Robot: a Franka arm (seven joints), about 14 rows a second.
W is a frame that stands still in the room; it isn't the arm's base.
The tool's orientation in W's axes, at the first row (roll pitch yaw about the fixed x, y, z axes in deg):
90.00, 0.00, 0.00
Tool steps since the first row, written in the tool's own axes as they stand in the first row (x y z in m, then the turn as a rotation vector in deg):
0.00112, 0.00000, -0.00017, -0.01, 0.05, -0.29
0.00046, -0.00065, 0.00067, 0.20, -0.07, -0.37
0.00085, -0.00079, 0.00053, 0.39, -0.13, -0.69
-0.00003, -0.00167, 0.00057, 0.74, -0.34, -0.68
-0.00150, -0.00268, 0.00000, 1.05, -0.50, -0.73
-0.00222, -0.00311, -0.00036, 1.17, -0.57, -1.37
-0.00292, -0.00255, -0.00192, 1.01, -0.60, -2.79
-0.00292, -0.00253, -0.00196, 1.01, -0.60, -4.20
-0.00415, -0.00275, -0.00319, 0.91, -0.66, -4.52
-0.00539, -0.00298, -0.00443, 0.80, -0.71, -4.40
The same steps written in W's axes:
0.00112, 0.00017, 0.00000, -0.01, 0.29, 0.05
0.00046, -0.00067, -0.00065, 0.20, 0.37, -0.07
0.00085, -0.00053, -0.00079, 0.39, 0.69, -0.13
-0.00003, -0.00057, -0.00167, 0.74, 0.68, -0.34
-0.00150, 0.00000, -0.00268, 1.05, 0.73, -0.50
-0.00222, 0.00036, -0.00311, 1.17, 1.37, -0.57
-0.00292, 0.00192, -0.00255, 1.01, 2.79, -0.60
-0.00292, 0.00196, -0.00253, 1.01, 4.20, -0.60
-0.00415, 0.00319, -0.00275, 0.91, 4.52, -0.66
-0.00539, 0.00443, -0.00298, 0.80, 4.40, -0.71

